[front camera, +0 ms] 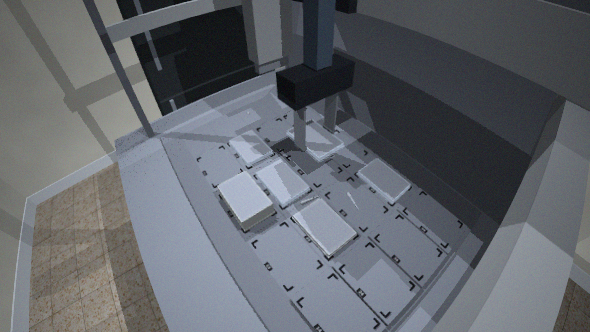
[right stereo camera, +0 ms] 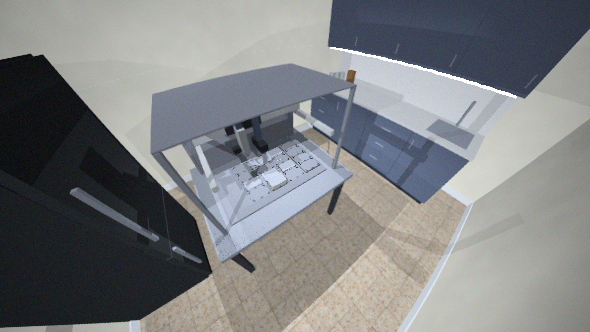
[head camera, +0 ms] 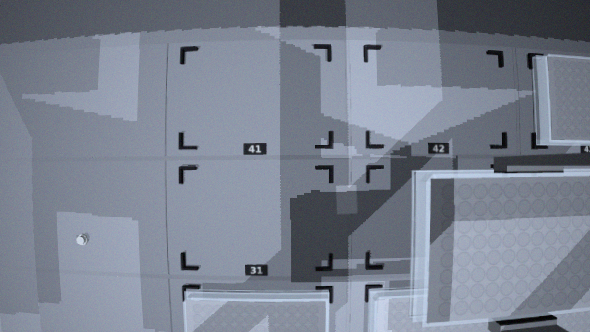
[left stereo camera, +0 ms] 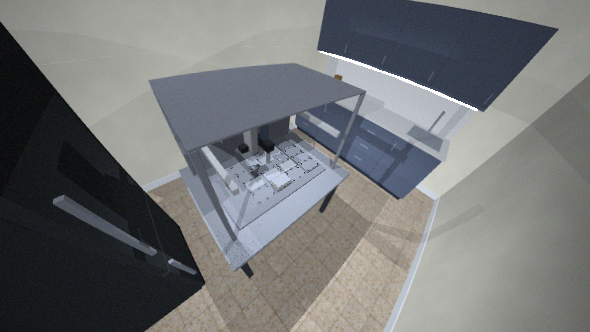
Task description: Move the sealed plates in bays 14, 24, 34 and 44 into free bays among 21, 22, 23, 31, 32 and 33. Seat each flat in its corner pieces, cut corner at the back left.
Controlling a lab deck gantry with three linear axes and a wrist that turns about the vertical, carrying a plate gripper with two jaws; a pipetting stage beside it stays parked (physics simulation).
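Where they show: gripper, fingertip midpoint: [front camera: 314, 138] [right stereo camera: 263, 159] [head camera: 520, 243] [left stereo camera: 264, 159]; robot's base, link origin: [front camera: 197, 159] [right stereo camera: 254, 201] [left stereo camera: 259, 202].
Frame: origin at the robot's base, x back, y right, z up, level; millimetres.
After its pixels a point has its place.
Observation:
My gripper [front camera: 315, 140] {y -257, x -228, z 93 mm} [head camera: 527, 245] {y -257, x -228, z 93 mm} is shut on a sealed plate [front camera: 322, 146] {y -248, x -266, z 100 mm} [head camera: 500, 270] {y -245, x -210, z 100 mm}, held flat above the deck. In the head view it hides the right part of bay 32. One sealed plate [front camera: 249, 146] {y -148, x -68, z 14 mm} [head camera: 257, 314] {y -178, x -66, z 14 mm} is in bay 21, another [front camera: 286, 181] {y -156, x -240, z 14 mm} [head camera: 400, 312] {y -176, x -189, z 14 mm} in bay 22, and a third [front camera: 325, 226] {y -148, x -397, z 14 mm} in bay 23. Bays 31 and 33 hold no plate. No plate shows in bays 24, 34 and 44 in the front view; bay 14 is partly cut off. Cut corners are too small to tell.
A further plate [front camera: 385, 180] {y -359, x -399, z 14 mm} [head camera: 567, 100] {y -362, x -351, z 14 mm} sits in bay 43. A taller block [front camera: 245, 197] {y -42, x -239, z 42 mm} stands in bay 12. Thin pen-like tools lie near bay 33 [front camera: 353, 200] {y -253, x -384, z 5 mm} and between the plates of bays 22 and 23. A small white knob [head camera: 81, 239] {y -236, x 99, z 4 mm} is left of bay 31.

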